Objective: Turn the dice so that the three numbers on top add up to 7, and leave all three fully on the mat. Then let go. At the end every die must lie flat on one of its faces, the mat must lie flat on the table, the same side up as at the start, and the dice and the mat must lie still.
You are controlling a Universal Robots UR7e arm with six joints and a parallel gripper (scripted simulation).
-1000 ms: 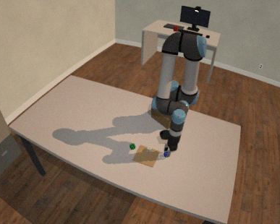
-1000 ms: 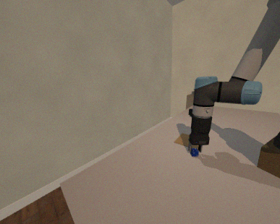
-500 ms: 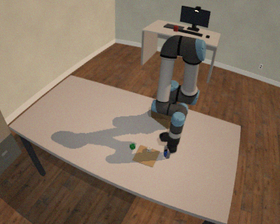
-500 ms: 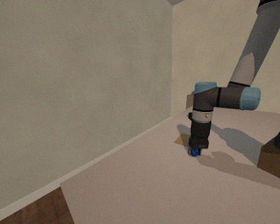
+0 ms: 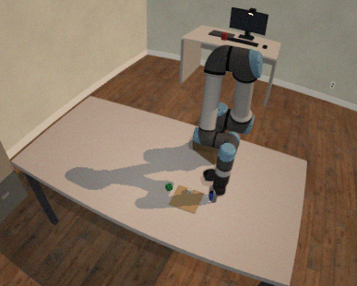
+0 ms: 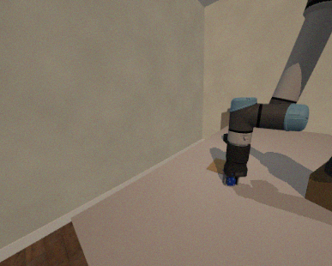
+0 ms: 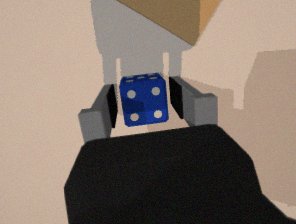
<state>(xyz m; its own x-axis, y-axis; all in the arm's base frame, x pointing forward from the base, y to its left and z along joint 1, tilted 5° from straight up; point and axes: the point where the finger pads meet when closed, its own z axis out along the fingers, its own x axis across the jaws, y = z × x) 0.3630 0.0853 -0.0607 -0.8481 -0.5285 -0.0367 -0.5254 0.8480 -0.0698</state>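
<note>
Now: hand right at the blue die. Round my hand: white die 12 cm to the right; green die 1 cm ahead, 23 cm to the right; tan mat 5 cm ahead, 12 cm to the right, 2 cm below.
</note>
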